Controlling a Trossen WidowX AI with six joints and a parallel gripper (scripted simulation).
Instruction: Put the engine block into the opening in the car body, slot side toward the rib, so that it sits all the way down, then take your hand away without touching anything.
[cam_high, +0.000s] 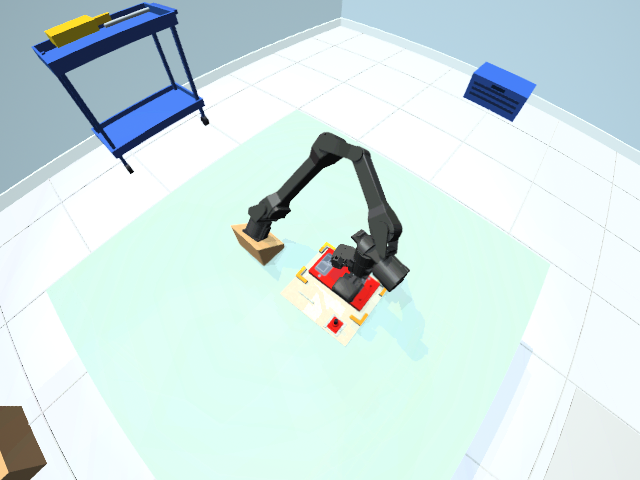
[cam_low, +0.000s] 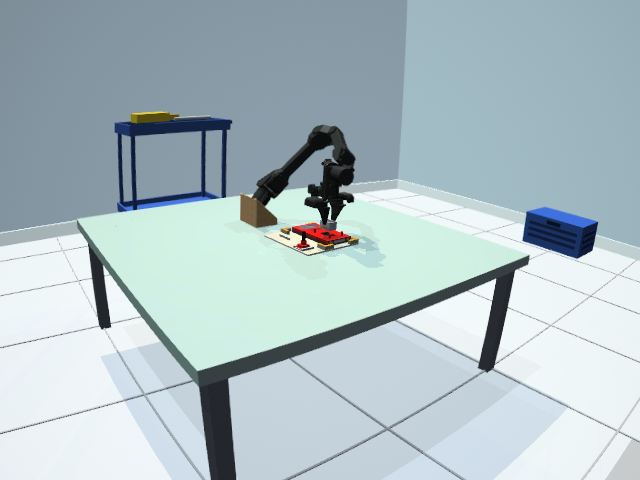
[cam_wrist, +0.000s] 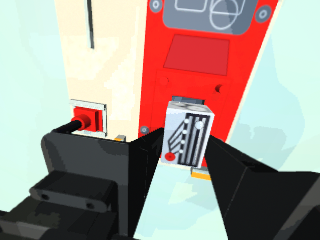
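Right now the engine block is 10 mm below my gripper tip.
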